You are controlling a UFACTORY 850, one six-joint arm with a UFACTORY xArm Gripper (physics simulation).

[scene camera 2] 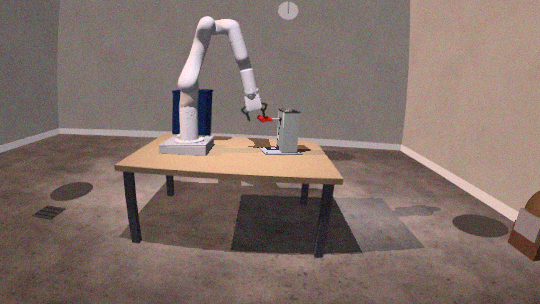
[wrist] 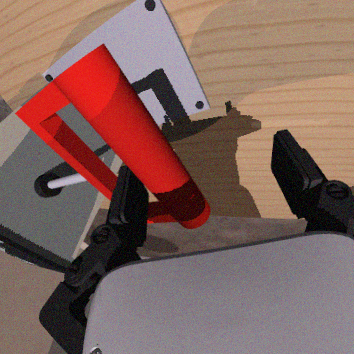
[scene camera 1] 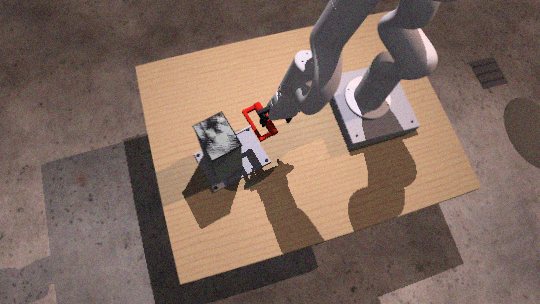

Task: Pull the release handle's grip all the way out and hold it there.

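The red release handle [scene camera 1: 252, 124] [scene camera 2: 264, 119] [wrist: 130, 130] is a rectangular loop with a thick round grip bar on the side away from the housing. A thin pale rod [wrist: 67, 181] joins it to the grey housing [scene camera 1: 217, 135] [scene camera 2: 288, 132] [wrist: 25, 215]; a short length of rod shows. My gripper [scene camera 1: 276, 119] [scene camera 2: 256, 118] [wrist: 203, 164] is open, with nothing clamped. In the wrist view one finger overlaps the loop's opening, beside the grip's inner side near its lower end. The other finger stands well off the outer side. Whether the near finger touches the grip cannot be told.
The housing stands on a pale baseplate [scene camera 1: 257, 150] [wrist: 175, 50] with dark screws at its corners, on the wooden table [scene camera 1: 200, 250] [scene camera 2: 225, 167]. The arm's square base [scene camera 1: 405, 125] [scene camera 2: 185, 145] stands at the other end. A dark blue object [scene camera 2: 206, 110] shows behind the arm.
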